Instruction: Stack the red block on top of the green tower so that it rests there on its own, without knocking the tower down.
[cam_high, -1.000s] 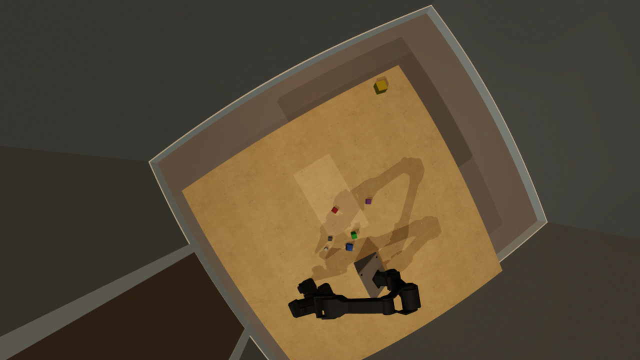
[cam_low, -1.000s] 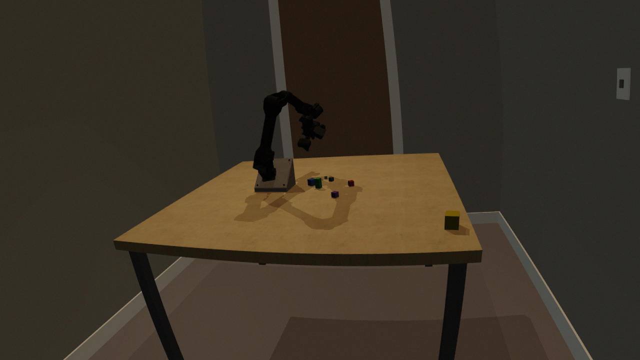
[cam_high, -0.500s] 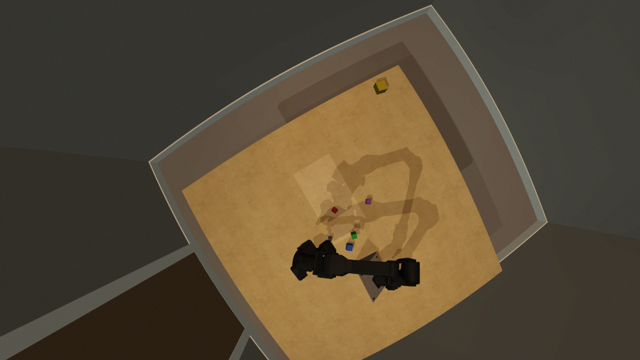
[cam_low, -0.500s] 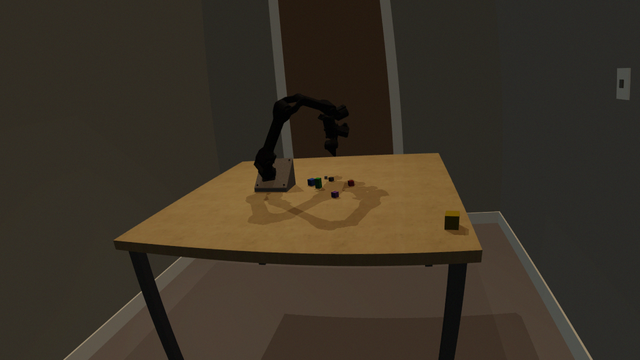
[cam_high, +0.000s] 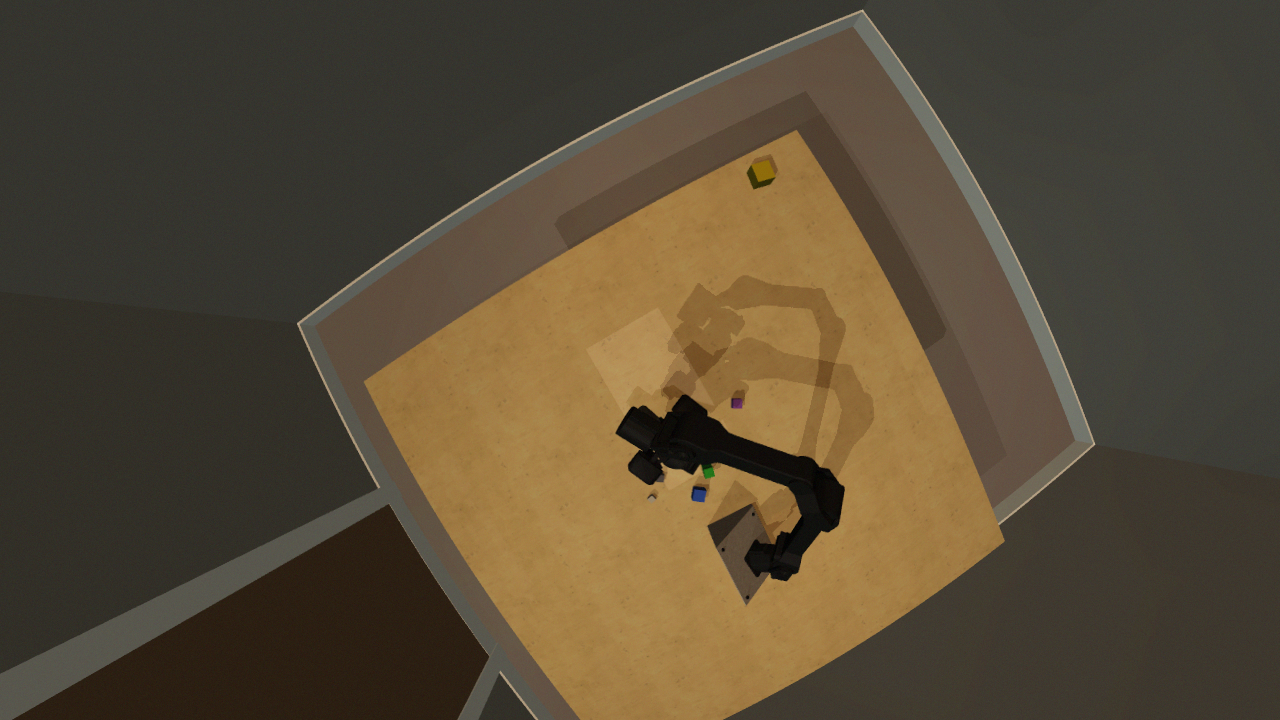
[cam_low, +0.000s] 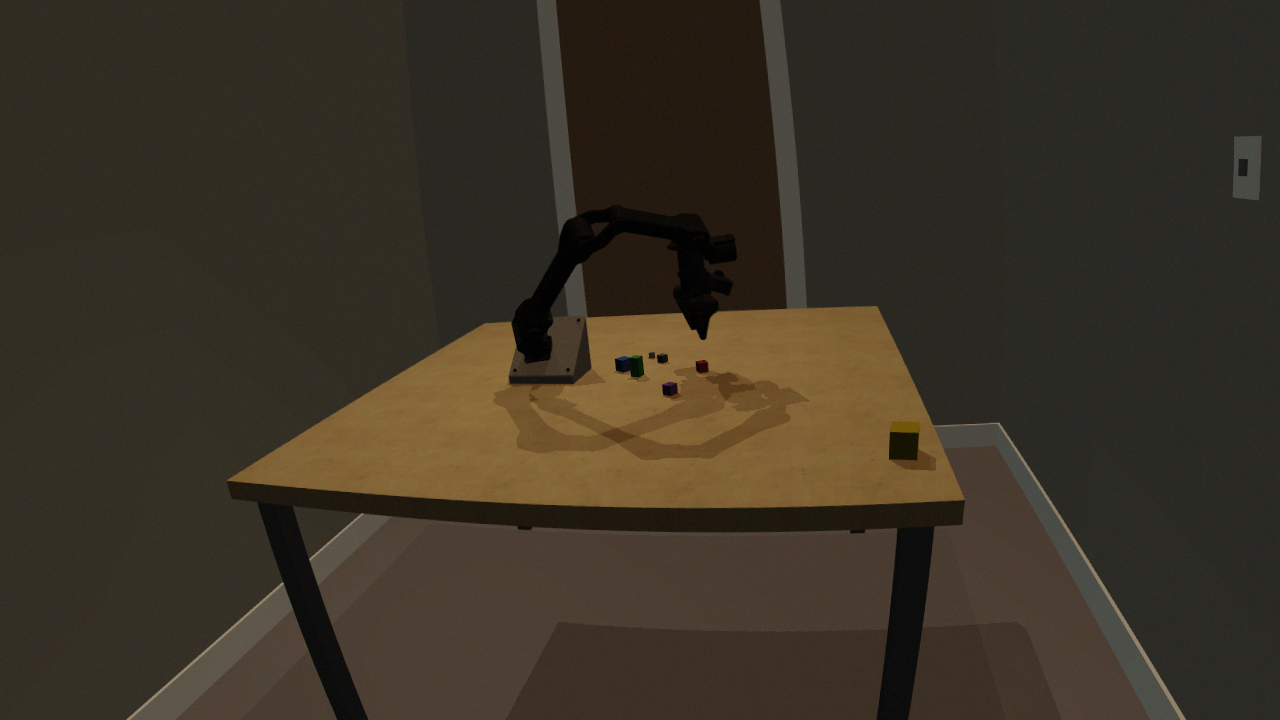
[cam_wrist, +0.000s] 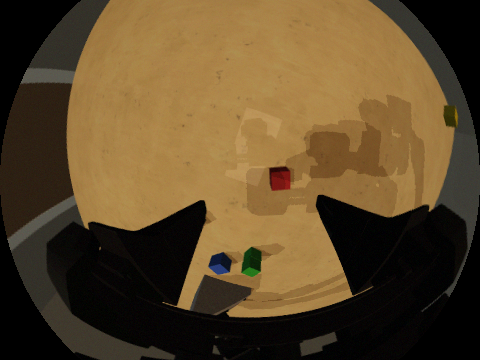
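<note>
Now: the red block 10 mm ahead of my gripper tip, 20 mm to the right of it and 70 mm below it. Also, from my gripper tip: blue block 180 mm behind, 10 mm to the left, 70 mm below; purple block 50 mm behind, 180 mm to the right, 70 mm below; large yellow block 370 mm ahead, 540 mm to the right, 60 mm below.
</note>
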